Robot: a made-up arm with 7 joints.
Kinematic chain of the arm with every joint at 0, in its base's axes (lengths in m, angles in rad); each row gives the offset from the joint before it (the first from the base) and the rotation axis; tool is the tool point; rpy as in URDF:
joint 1: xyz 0.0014 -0.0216 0.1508 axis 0 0.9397 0.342
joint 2: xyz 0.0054 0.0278 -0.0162 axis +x
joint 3: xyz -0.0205 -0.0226 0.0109 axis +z
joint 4: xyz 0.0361 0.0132 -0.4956 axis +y
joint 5: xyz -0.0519 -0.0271 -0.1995 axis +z
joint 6: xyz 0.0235 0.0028 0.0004 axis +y
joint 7: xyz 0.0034 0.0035 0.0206 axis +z
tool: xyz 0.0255 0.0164 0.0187 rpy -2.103 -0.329 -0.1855
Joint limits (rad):
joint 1: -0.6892..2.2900
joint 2: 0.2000..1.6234
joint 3: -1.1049..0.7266
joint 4: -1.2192..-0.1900
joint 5: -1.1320..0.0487
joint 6: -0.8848..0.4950
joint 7: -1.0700..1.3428
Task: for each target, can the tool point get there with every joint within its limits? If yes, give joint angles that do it. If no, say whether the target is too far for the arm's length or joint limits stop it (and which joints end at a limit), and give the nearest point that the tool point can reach.
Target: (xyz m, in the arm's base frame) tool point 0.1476 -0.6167 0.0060
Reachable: no: joint limits stop it (at a limit: joint 1, joint 2, joint 3, joint 4, joint 6) | nearest point 0.3724 -0.1607 -0.2836 | short by 0.585 m
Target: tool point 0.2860 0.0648 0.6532
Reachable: no: joint limits stop it (at a limit: joint 1, joint 2, joint 4, joint 6) | nearest point 0.2037 0.4831 0.3648 | short by 0.515 m
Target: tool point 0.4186 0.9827 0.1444
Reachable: no: too far | nearest point 0.2600 0.6362 0.1314 | short by 0.381 m
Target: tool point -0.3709 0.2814 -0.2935
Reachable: yes | joints 0.7390 0.7418 -0.9148 -0.8194 -0.6557 -0.3809 0.9206
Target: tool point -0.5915 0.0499 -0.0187
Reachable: yes | joints 1.4953 0.5401 -0.3902 -0.9956 -0.4160 0.1571 -0.5485
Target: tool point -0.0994 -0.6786 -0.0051
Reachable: no: joint limits stop it (at a limit: joint 1, joint 2, joint 3, joint 4, joint 6) | nearest point -0.4141 -0.3990 0.3476 | short by 0.549 m
